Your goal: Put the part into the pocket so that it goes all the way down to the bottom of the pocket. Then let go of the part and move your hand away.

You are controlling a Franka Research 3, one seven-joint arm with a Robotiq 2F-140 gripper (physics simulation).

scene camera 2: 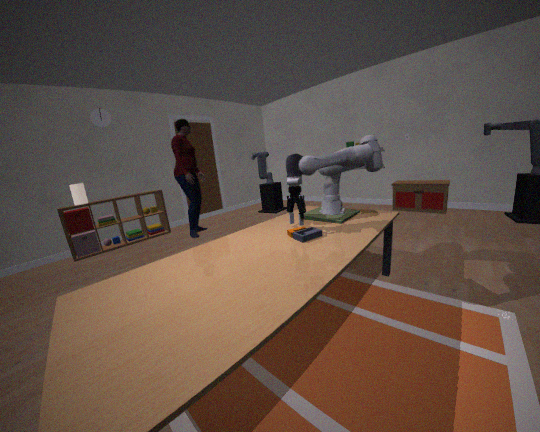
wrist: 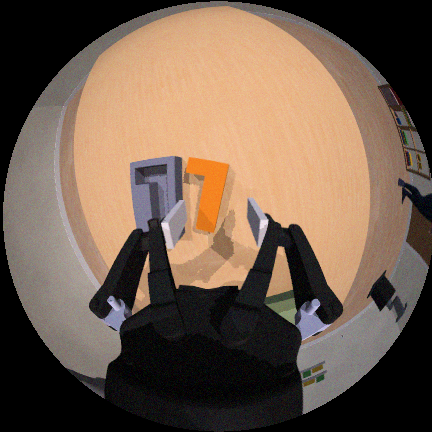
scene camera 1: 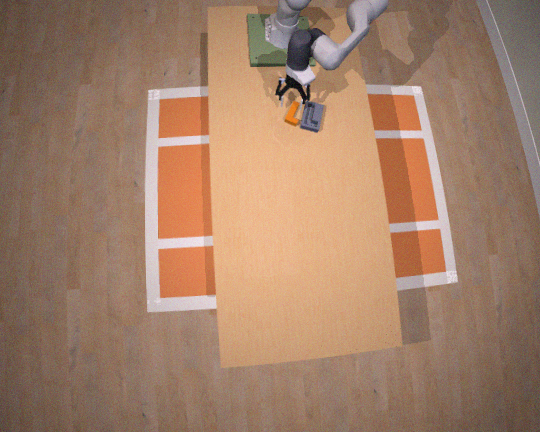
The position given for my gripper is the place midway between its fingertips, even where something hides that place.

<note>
My gripper [wrist: 215, 208] is open, with nothing in its grasp. Also in view: an orange L-shaped part [wrist: 215, 172]. Also in view: a grey-blue pocket block [wrist: 156, 183].
</note>
